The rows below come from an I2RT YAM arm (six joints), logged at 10 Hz.
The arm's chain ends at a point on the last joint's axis. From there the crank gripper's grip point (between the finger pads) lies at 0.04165 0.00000 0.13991 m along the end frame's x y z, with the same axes.
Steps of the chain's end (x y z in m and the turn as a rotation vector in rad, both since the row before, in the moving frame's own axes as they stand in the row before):
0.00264 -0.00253 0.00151 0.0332 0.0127 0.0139
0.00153 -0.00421 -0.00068 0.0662 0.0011 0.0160
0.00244 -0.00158 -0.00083 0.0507 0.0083 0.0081
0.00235 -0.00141 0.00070 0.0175 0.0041 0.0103
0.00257 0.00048 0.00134 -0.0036 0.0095 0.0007
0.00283 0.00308 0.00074 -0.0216 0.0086 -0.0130
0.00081 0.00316 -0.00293 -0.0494 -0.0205 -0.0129
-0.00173 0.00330 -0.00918 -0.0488 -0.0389 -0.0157
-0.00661 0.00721 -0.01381 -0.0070 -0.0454 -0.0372
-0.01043 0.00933 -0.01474 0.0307 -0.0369 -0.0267
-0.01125 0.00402 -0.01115 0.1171 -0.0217 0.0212
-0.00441 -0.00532 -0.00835 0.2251 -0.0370 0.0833
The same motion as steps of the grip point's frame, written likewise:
0.00444 -0.00657 0.00090 0.0332 0.0127 0.0139
0.00175 -0.01280 -0.00101 0.0662 0.0011 0.0160
0.00363 -0.00832 -0.00135 0.0507 0.0083 0.0081
0.00293 -0.00342 0.00051 0.0175 0.0041 0.0103
0.00390 0.00101 0.00094 -0.0036 0.0095 0.0007
0.00405 0.00555 0.00035 -0.0216 0.0086 -0.0130
-0.00202 0.00957 -0.00226 -0.0494 -0.0205 -0.0129
-0.00715 0.00955 -0.00782 -0.0488 -0.0389 -0.0157
-0.01301 0.00677 -0.01206 -0.0070 -0.0454 -0.0372
-0.01569 0.00397 -0.01338 0.0307 -0.0369 -0.0267
-0.01412 -0.01153 -0.01119 0.1171 -0.0217 0.0212
-0.00840 -0.03346 -0.01006 0.2251 -0.0370 0.0833

